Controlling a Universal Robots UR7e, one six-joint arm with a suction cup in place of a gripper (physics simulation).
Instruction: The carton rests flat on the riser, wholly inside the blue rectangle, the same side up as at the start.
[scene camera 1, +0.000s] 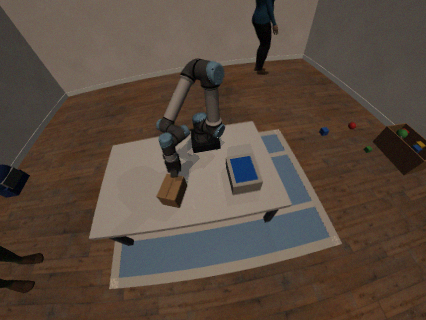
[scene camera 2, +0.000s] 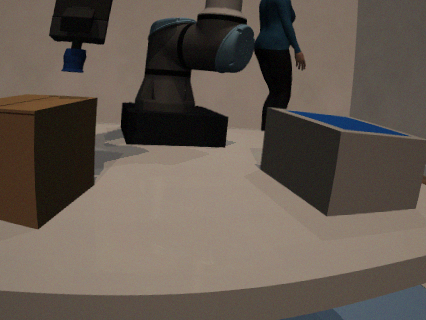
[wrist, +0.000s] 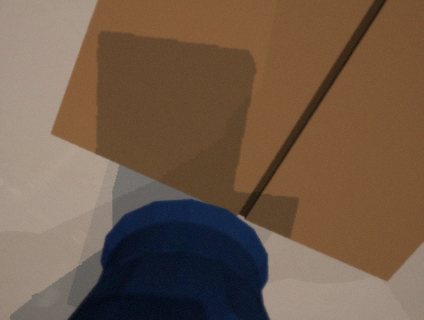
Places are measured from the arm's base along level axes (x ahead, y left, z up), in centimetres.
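Pixels of known places: hand, its tool point: (scene camera 2: 72, 71) (wrist: 184, 271); arm's base, origin of its link: (scene camera 1: 202, 137) (scene camera 2: 164, 108).
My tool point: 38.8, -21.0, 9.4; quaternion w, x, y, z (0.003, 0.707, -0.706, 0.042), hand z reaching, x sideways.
Note:
For each thing: its top centre in the pictures, then the offset to it from my tool point, as dx, dy, dz. Level surfaces: height alone.
- brown carton, centre of its top: (scene camera 2: 29, 100) (scene camera 1: 170, 186) +7.5, -5.1, -3.7
- grey riser, centre of its top: (scene camera 2: 346, 122) (scene camera 1: 243, 168) +2.7, +45.4, -4.7
- blue rectangle, centre of its top: (scene camera 2: 346, 122) (scene camera 1: 243, 168) +2.7, +45.4, -4.7
- white table, height of its surface: dz -16.7
The brown carton (scene camera 1: 172, 191) (scene camera 2: 20, 165) (wrist: 350, 150) rests flat on the table, its seamed face up, left of the riser. The grey riser (scene camera 1: 246, 188) (scene camera 2: 300, 160) stands on the table at the right, with the blue rectangle (scene camera 1: 243, 169) (scene camera 2: 350, 123) on its top. My gripper, a blue suction cup (scene camera 1: 173, 174) (scene camera 2: 73, 69) (wrist: 185, 220), is open and holds nothing. It hangs above the carton's height, with a gap seen in scene camera 2. In the wrist view it shows at the carton's near edge, beside the seam's end, mostly over the table.
The arm's black base (scene camera 1: 205, 142) (scene camera 2: 175, 127) stands on the white table (scene camera 1: 135, 215) (scene camera 2: 175, 225), behind and between carton and riser. A person (scene camera 1: 263, 37) (scene camera 2: 276, 50) stands near the back wall. A brown box (scene camera 1: 397, 152) with toys stands on the floor at the right.

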